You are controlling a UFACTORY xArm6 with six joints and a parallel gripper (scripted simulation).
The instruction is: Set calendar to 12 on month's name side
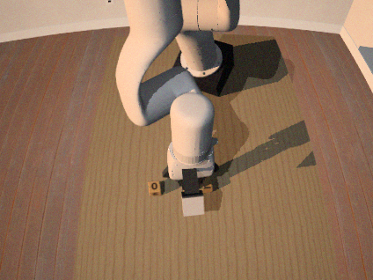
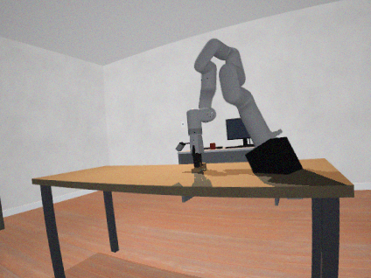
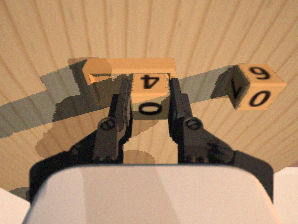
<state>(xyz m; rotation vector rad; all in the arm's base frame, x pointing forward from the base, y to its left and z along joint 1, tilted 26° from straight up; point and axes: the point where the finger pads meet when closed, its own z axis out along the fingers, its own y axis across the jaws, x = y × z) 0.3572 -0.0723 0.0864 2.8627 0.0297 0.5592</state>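
Right now the number cube is 1 cm below my hand. Round my hand: tray: 3 cm below, 2 cm to the left.
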